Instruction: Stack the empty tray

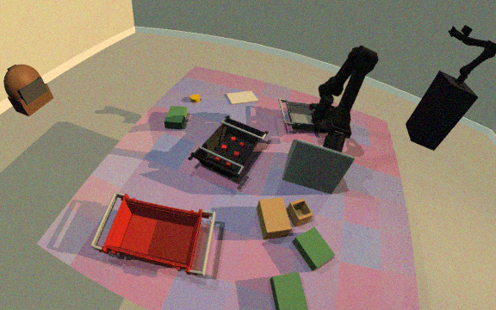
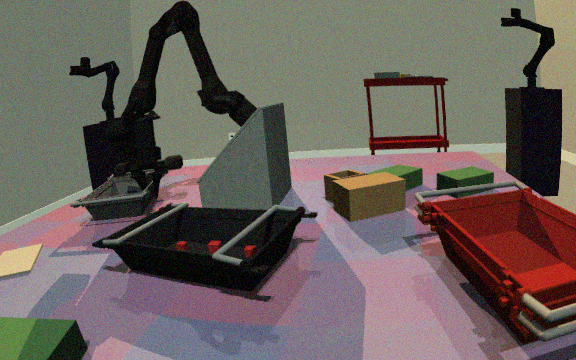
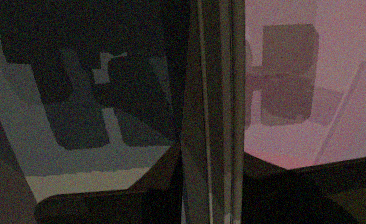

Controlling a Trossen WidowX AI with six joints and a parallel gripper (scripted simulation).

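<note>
Right now the grey tray is 30 mm ahead of my gripper tip, 70 mm to the right of it and 30 mm above it. The rest, counted from my gripper tip: cream tile 410 mm ahead, 100 mm to the right, 10 mm below.
</note>
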